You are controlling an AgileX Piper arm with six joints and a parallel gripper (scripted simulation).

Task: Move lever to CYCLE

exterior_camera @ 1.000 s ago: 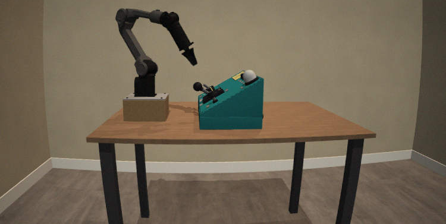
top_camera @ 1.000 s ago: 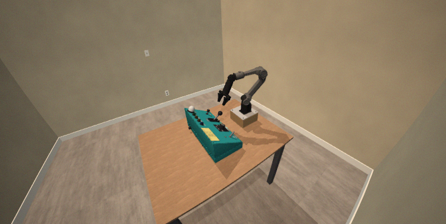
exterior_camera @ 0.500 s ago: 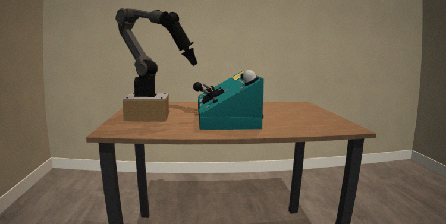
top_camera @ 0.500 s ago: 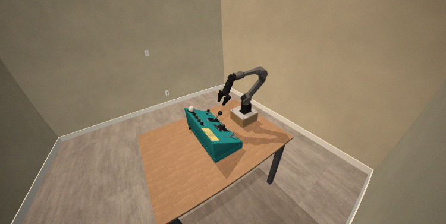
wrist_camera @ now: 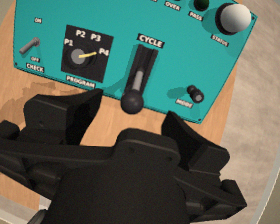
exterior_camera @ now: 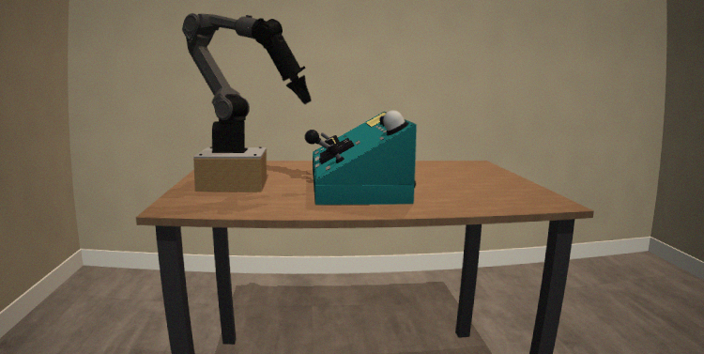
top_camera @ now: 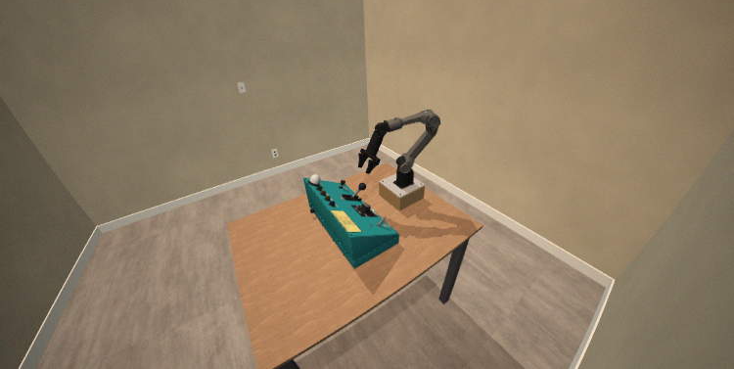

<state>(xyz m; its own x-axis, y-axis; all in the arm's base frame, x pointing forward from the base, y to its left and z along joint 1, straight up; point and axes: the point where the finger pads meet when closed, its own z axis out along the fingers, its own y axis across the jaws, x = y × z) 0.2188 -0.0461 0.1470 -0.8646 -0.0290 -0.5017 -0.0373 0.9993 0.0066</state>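
My hand is 15 cm above the teal console, 11 cm short of it and 6 cm to the right of it. Round my hand: rotary selector: 13 cm below, 11 cm to the left, 8 cm ahead; toggle: 24 cm to the left, 13 cm below, 6 cm ahead.
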